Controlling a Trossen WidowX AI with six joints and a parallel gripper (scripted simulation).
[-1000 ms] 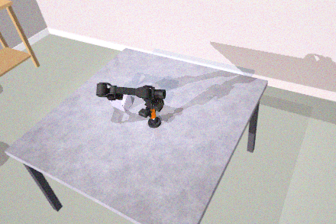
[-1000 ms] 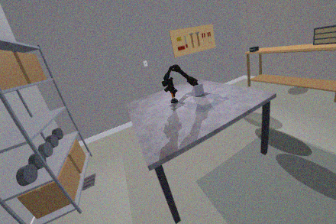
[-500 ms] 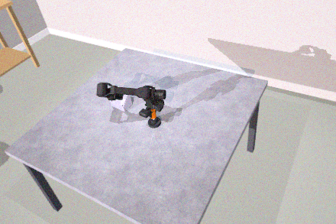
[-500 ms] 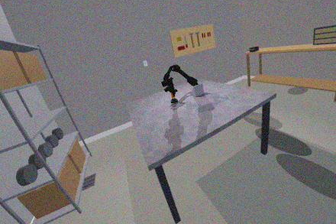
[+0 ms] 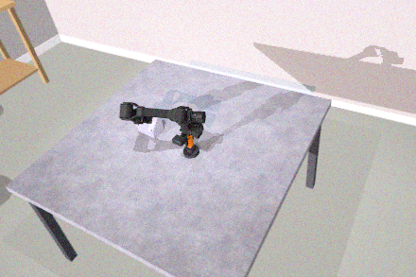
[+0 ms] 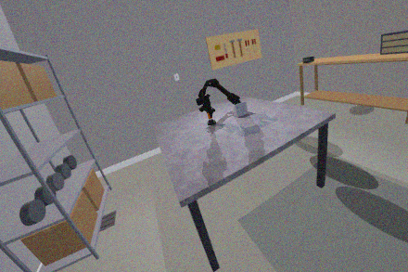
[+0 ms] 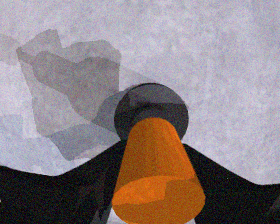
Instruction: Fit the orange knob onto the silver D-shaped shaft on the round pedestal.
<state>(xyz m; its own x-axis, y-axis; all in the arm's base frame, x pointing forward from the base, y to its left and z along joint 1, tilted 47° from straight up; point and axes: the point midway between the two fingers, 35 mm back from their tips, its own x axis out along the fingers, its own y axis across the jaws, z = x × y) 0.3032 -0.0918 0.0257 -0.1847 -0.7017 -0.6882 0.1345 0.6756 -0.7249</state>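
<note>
Right now my gripper tip is 30 mm below the orange knob. The rest, counted from my gripper tip: dark round pedestal: 40 mm below.
</note>
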